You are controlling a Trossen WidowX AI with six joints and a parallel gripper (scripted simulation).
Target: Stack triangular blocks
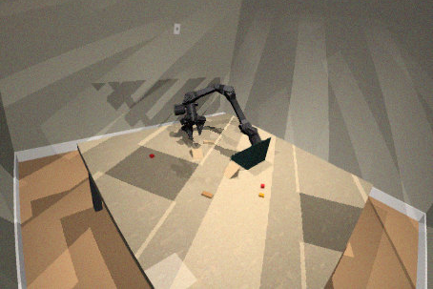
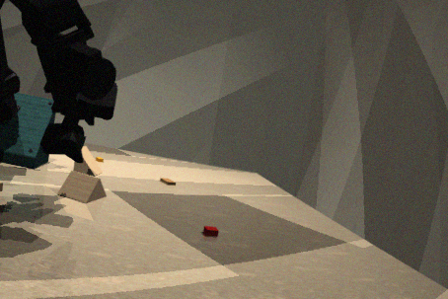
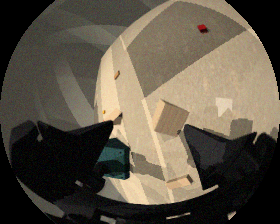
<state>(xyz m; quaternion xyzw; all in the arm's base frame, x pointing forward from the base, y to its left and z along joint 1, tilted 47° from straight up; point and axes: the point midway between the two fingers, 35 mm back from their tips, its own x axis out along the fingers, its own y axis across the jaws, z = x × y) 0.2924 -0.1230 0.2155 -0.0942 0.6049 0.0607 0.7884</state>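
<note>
My gripper tip is now 8 cm above the tan triangular block and 3 cm to the right of it. From my gripper tip the other things lie so: flat tan piece 34 cm to the left, 14 cm ahead, 10 cm below; red piece 24 cm ahead, 10 cm below, 5 cm to the right; red bit 43 cm to the left, 15 cm behind, 10 cm below.
</note>
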